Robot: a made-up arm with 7 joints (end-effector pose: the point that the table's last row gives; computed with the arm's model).
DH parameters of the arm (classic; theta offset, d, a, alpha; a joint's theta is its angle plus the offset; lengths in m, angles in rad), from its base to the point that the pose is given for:
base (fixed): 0 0 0 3.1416
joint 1: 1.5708 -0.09 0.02 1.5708
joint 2: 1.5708 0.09 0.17 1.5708
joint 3: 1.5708 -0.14 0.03 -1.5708
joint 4: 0 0.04 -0.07 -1.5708
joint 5: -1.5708 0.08 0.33 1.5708
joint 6: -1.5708 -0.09 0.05 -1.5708
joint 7: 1.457 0 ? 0
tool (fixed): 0.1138 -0.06 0 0
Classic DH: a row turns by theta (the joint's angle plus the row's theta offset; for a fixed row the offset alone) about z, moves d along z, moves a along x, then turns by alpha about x.
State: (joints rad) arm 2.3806 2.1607 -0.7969 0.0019 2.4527 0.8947 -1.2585
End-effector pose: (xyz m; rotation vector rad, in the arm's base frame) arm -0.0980 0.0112 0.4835 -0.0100 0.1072 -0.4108
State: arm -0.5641 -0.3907 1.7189 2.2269 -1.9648 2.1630 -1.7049
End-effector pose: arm -0.1095 -0.0269 0.1658 2.6204 -0.7710 0.4456
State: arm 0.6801 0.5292 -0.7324 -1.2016 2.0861 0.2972 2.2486
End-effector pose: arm -0.1769 0.2611 -0.2360 2.7971 -0.7808 0.0288
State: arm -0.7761 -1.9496 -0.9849 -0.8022 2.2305 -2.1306 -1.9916
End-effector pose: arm 0.2291 -0.5883 0.3354 -1.8161 -0.2243 1.3086
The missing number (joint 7, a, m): -0.3523
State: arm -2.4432 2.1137 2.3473 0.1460 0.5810 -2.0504 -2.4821
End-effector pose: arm 0.4757 -0.1204 0.3078 -0.0726 -2.6417 0.0323
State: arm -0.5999 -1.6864 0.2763 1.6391 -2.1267 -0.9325 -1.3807
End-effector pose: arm 0.1440 -0.3667 0.5737 0.0677 1.1656 1.1298
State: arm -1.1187 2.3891 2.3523 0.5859 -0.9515 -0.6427 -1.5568
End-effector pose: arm -0.2622 0.2784 0.8304 2.2572 -0.8103 -1.8735
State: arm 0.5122 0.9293 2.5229 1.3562 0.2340 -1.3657 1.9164
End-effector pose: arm 0.2248 0.1228 0.2017 -1.5768 -0.6995 1.6916
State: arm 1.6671 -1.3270 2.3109 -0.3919 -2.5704 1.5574 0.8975
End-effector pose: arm 0.0333 -0.6676 -0.1487 1.0295 2.4505 0.5548
